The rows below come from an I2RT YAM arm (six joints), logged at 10 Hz.
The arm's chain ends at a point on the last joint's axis. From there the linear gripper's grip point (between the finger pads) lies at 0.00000 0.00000 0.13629 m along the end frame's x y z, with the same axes.
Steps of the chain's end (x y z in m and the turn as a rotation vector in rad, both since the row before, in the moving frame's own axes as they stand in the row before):
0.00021, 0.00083, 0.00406, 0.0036, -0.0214, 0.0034
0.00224, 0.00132, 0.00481, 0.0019, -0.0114, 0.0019
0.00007, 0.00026, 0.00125, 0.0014, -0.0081, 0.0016
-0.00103, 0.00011, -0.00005, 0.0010, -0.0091, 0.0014
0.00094, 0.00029, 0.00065, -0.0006, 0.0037, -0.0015
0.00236, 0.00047, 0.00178, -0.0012, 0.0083, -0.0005
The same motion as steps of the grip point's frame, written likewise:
-0.00271, 0.00033, 0.00403, 0.0036, -0.0214, 0.0034
0.00069, 0.00106, 0.00480, 0.0019, -0.0114, 0.0019
-0.00103, 0.00007, 0.00125, 0.0014, -0.0081, 0.0016
-0.00227, -0.00003, -0.00006, 0.0010, -0.0091, 0.0014
0.00144, 0.00037, 0.00065, -0.0006, 0.0037, -0.0015
0.00349, 0.00063, 0.00178, -0.0012, 0.0083, -0.0005

